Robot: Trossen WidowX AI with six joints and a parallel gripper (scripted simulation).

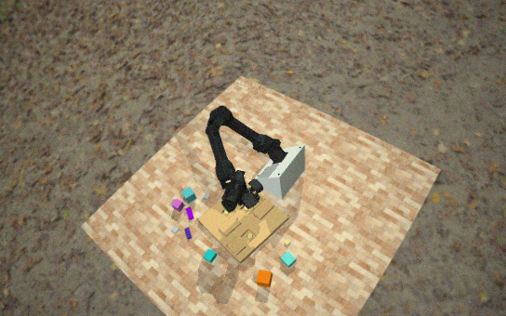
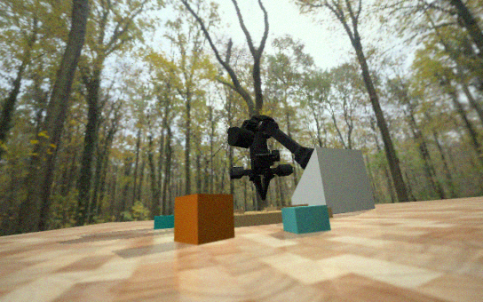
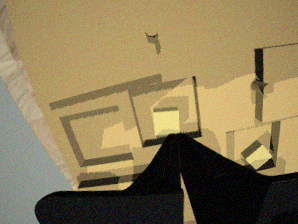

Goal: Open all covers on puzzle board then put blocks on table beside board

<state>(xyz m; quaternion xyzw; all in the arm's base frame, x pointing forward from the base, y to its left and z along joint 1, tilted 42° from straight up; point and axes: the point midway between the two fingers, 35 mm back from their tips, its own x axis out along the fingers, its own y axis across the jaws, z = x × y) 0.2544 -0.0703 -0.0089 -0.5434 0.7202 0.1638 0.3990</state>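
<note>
Right now my gripper tip is 50 mm short of the tan puzzle board and 30 mm above it. Also, from my gripper tip: teal block 290 mm to the left, 130 mm ahead, 40 mm below; then magenta cube 310 mm to the right, 140 mm ahead, 30 mm below; then purple block 230 mm to the right, 140 mm ahead, 50 mm below.
</note>
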